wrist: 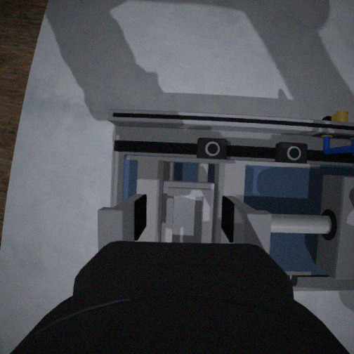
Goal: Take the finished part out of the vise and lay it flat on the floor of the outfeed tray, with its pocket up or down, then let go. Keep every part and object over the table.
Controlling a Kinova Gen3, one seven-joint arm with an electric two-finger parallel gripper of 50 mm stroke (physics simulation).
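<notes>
The finished part (189, 202), a light grey block with a rectangular pocket facing up, sits between the two jaws of the vise (149, 187) in the middle of the wrist view. Its near end is hidden behind the gripper body. My gripper (183, 210) is open and empty. Its fingers show to the left and right of the part, over the jaws, apart from the part; their exact height above it is hard to tell. The outfeed tray does not show in this view.
The vise's screw rod (300, 223) runs right into an end block (340, 225). Two dark clamps (212, 148) (294, 152) sit along the far rail. A blue handle (339, 149) with a yellow knob (341, 116) stands at the right. A wooden floor (19, 75) shows past the table's left edge.
</notes>
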